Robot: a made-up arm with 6 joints.
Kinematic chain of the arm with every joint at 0, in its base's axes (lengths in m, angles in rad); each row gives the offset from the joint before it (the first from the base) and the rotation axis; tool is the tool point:
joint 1: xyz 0 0 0.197 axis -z
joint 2: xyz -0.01 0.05 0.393 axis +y
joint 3: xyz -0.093 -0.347 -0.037 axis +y
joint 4: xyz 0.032 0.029 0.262 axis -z
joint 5: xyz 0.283 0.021 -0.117 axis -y
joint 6: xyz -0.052 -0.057 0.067 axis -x
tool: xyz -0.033 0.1 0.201
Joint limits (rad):
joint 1: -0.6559..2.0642
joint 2: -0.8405..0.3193
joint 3: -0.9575..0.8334
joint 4: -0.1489..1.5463
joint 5: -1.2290..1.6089
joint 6: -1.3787..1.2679
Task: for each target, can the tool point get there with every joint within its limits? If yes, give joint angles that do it. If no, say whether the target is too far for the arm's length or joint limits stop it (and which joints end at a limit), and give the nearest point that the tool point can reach.
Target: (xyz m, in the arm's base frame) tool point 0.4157 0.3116 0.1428
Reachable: no: joint limits stop it (at a limit: joint 1, joint 3, joint 4, joint 5) | nearest point 0.3898 0.1439 0.2465 | short by 0.199 m
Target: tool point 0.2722 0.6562 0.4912
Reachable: no: joint limits stop it (at a limit: joint 1, joint 2, joint 3, joint 4) | nearest point 0.0836 0.5230 0.6230 | short by 0.266 m
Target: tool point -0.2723 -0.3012 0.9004
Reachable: yes | joints 0.1810 0.0401 -0.5145 0.5642 0.5190 -0.5262
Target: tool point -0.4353 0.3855 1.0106
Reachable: yes | joints 1.8436 -0.6798 -0.3552 0.5628 -0.6601 -0.5370
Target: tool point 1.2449 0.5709 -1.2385
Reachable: no: too far | nearest point 0.4966 0.0323 0.2001 | short by 1.709 m
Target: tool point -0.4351 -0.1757 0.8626
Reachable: yes | joints 0.5722 -0.2015 -0.5743 0.1012 0.4614 -0.7861
